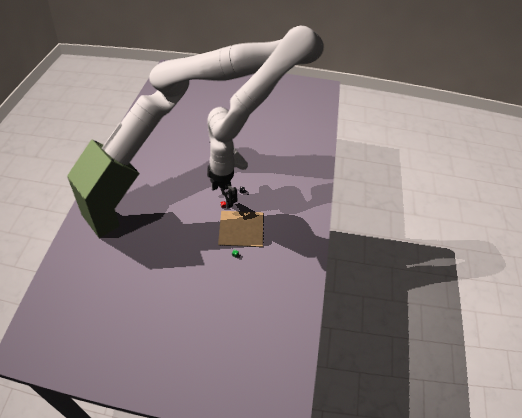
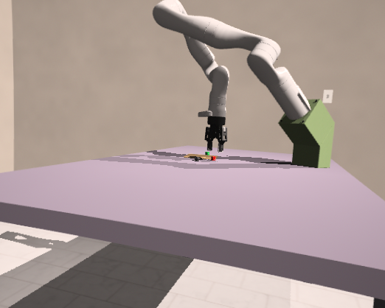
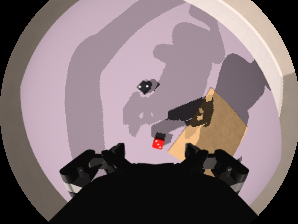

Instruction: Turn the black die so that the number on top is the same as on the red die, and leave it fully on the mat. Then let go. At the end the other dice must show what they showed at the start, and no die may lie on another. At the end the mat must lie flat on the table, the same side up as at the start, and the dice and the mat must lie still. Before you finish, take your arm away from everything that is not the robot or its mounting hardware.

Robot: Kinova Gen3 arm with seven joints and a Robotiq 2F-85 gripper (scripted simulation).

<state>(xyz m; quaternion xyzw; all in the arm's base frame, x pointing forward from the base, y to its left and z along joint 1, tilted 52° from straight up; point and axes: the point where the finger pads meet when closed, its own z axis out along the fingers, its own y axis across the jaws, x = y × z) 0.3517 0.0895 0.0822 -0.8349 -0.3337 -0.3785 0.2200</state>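
The red die is 4 cm below my hand. Round my hand: black die 9 cm to the left, 4 cm below, 4 cm ahead; then tan mat 10 cm ahead, 7 cm to the right, 4 cm below; then green die 17 cm to the right, 12 cm ahead, 4 cm below.
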